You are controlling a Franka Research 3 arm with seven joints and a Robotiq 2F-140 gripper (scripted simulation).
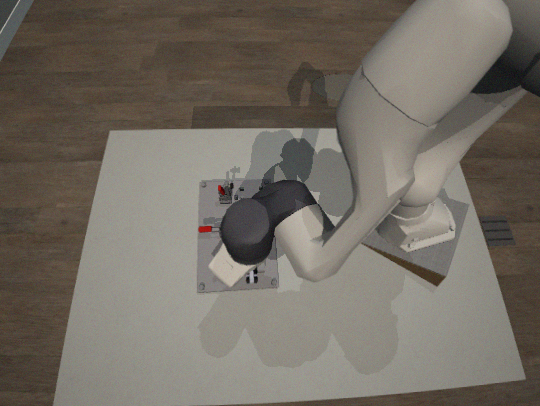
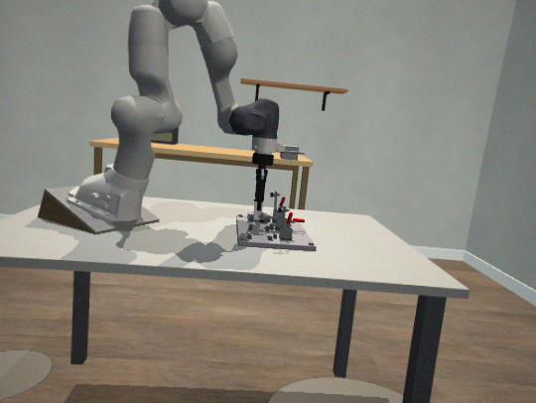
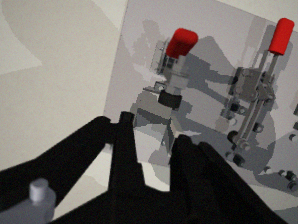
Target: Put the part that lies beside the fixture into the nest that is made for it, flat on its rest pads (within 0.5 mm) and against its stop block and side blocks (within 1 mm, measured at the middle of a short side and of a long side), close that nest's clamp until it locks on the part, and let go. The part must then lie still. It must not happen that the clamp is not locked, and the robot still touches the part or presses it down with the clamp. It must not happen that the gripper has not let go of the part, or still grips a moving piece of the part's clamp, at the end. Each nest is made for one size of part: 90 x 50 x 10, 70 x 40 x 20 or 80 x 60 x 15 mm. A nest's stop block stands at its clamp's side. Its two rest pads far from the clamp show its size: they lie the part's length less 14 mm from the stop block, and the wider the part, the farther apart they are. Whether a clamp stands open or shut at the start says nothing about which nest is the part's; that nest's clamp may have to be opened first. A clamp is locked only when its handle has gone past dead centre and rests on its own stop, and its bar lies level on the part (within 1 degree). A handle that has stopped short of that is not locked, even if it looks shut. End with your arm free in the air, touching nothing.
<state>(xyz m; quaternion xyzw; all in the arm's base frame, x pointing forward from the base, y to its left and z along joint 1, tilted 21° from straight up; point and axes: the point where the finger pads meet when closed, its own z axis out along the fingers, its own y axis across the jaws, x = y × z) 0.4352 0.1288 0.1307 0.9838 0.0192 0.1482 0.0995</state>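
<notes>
My gripper is now 3 cm above the part. Also, from my hand: fixture plate (11 cm to the right, 5 cm below, 5 cm ahead).
</notes>
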